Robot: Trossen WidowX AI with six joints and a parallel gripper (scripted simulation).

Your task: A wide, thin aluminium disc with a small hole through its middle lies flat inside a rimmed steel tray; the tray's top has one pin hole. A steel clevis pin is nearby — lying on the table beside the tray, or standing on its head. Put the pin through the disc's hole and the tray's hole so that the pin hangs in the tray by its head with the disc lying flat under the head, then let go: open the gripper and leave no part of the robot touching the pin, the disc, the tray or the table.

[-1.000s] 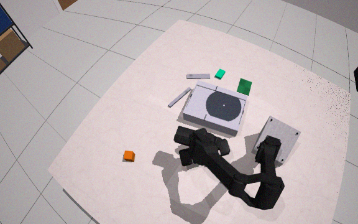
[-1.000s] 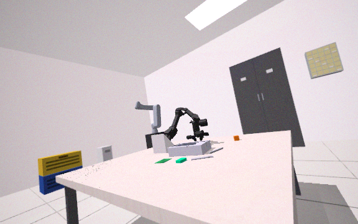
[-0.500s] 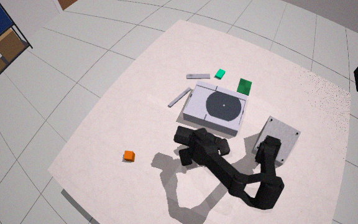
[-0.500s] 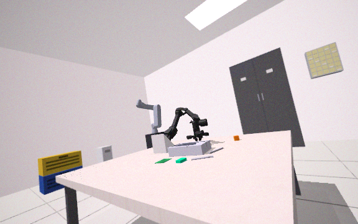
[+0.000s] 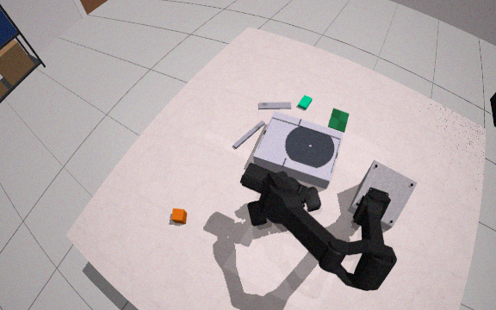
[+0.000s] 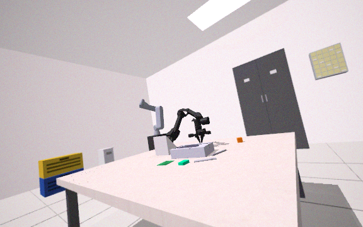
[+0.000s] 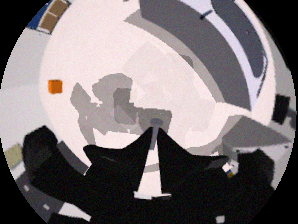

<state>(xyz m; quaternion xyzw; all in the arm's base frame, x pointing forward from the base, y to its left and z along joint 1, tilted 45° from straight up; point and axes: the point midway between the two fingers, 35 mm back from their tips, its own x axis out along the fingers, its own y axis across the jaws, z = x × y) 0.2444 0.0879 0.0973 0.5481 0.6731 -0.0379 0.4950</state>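
The dark aluminium disc is 10 mm ahead of my gripper tip, 240 mm to the right of it and 30 mm above it. Also, from my gripper tip: steel tray (40 mm ahead, 230 mm to the right, 10 mm above); steel clevis pin (10 mm behind, 10 mm to the left, 10 mm above); orange cube (280 mm ahead, 140 mm to the left, 10 mm below).
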